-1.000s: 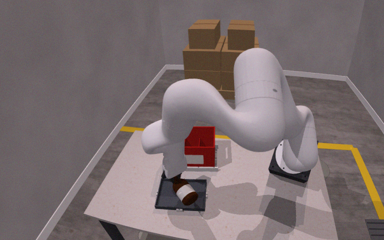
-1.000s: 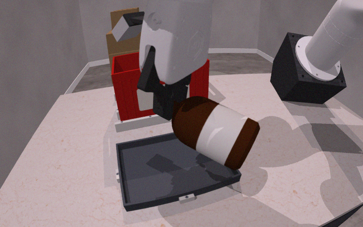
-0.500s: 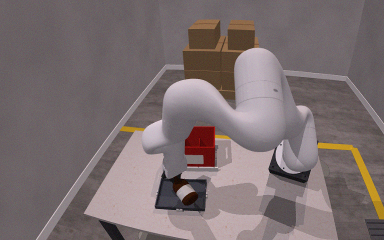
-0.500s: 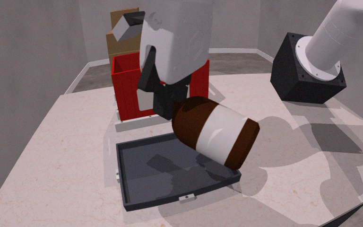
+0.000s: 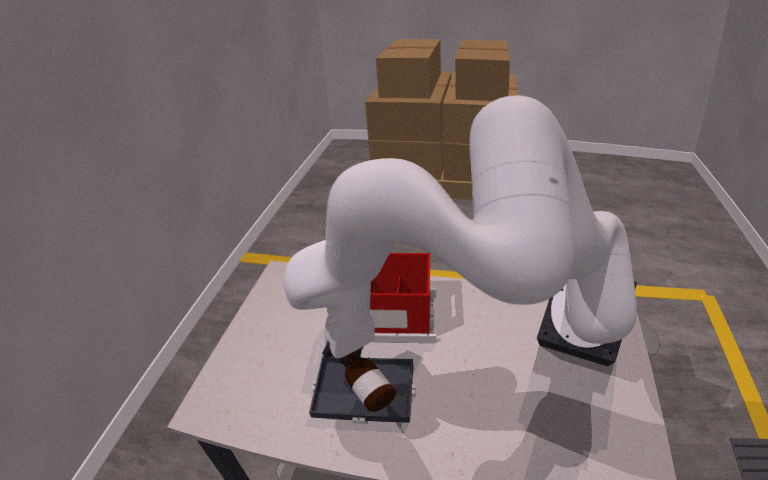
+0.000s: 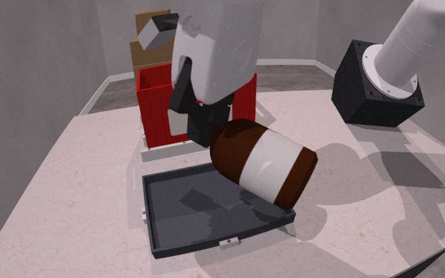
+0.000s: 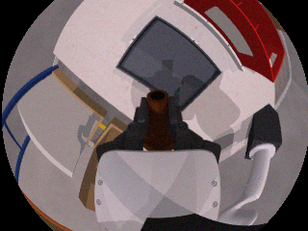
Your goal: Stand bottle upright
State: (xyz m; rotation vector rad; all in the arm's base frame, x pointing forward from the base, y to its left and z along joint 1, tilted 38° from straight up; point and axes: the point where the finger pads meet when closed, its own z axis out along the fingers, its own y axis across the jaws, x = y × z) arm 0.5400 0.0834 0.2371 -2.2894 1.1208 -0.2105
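The brown bottle is 4 cm behind my hand, 4 cm to the left of it and 3 cm below it. Round my hand: tray 5 cm to the right, 19 cm below; then red crate 33 cm to the right, 12 cm below.
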